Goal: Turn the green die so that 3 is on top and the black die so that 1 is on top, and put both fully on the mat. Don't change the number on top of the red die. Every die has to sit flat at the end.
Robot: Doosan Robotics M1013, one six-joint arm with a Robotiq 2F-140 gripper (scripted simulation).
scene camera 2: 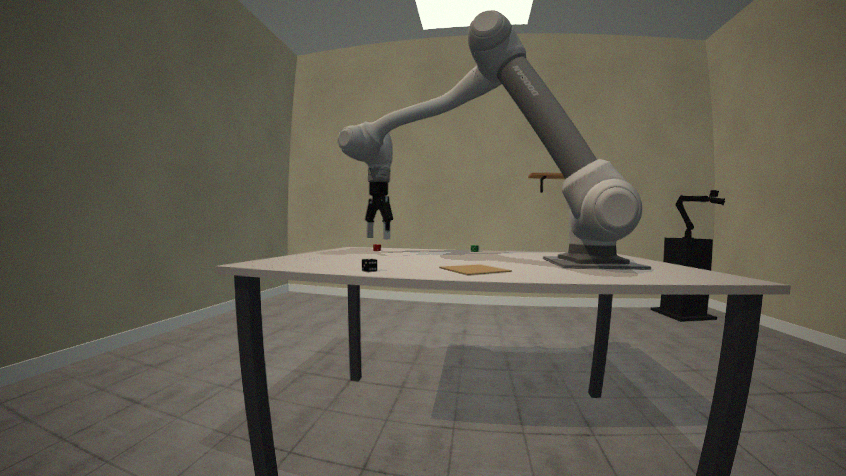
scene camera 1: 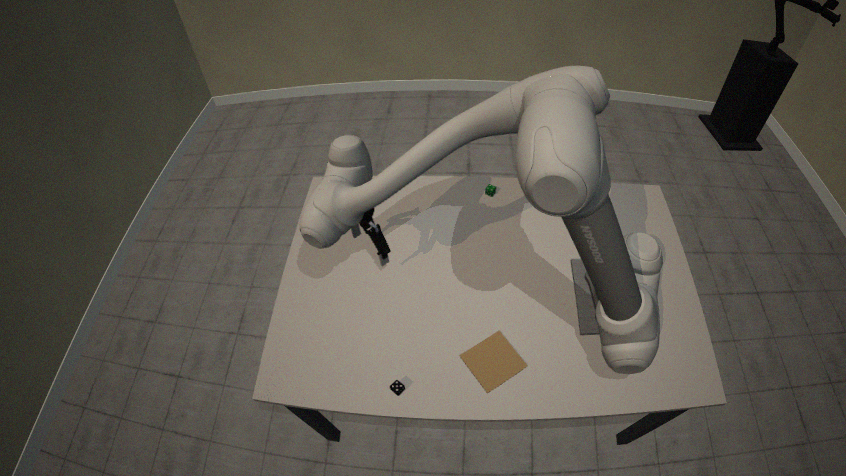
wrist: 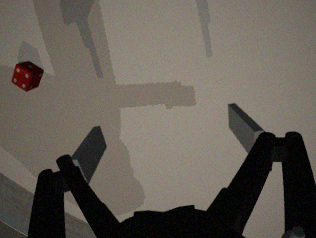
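My gripper point(scene camera 2: 377, 238) is also visible at point(scene camera 1: 370, 249) and point(wrist: 164, 126). A tan mat point(scene camera 1: 493, 361) is visible as well; in the wrist view the mat is out of frame.
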